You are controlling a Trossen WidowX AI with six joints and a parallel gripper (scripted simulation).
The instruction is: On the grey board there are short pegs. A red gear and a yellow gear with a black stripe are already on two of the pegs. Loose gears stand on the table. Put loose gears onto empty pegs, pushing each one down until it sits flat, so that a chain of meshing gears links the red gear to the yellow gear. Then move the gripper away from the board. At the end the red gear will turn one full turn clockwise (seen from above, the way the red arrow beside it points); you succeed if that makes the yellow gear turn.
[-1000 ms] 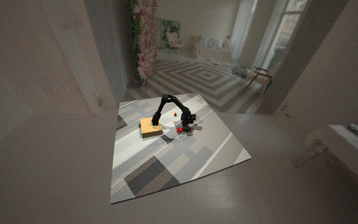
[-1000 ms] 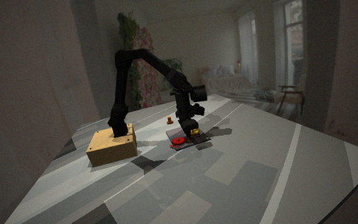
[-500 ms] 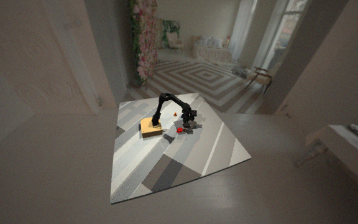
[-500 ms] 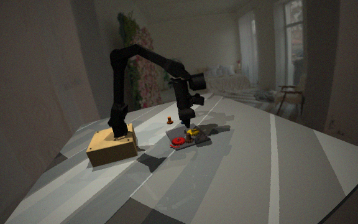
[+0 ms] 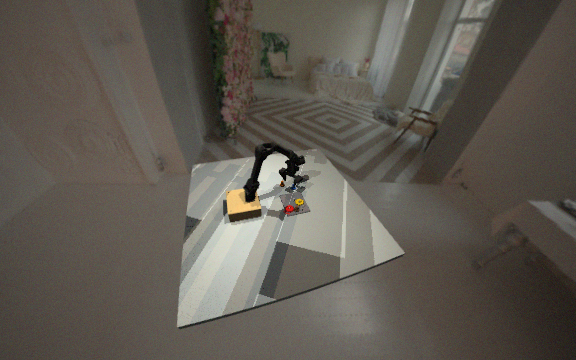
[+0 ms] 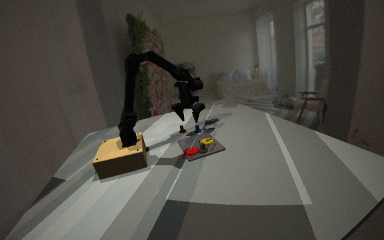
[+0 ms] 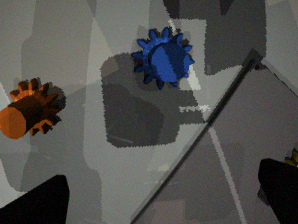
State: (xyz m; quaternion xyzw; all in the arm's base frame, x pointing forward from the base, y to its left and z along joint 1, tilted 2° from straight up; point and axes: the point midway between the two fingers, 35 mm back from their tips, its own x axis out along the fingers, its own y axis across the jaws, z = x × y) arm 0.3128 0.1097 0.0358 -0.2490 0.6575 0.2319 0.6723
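The orange gear is 8 cm to the left of my gripper tip, 6 cm below it and 4 cm behind it. The rest, counted from my gripper tip: red gear 19 cm to the right, 6 cm below, 5 cm behind; blue gear 6 cm below, 4 cm ahead, 2 cm to the left; yellow gear 14 cm to the right, 6 cm below, 4 cm ahead.
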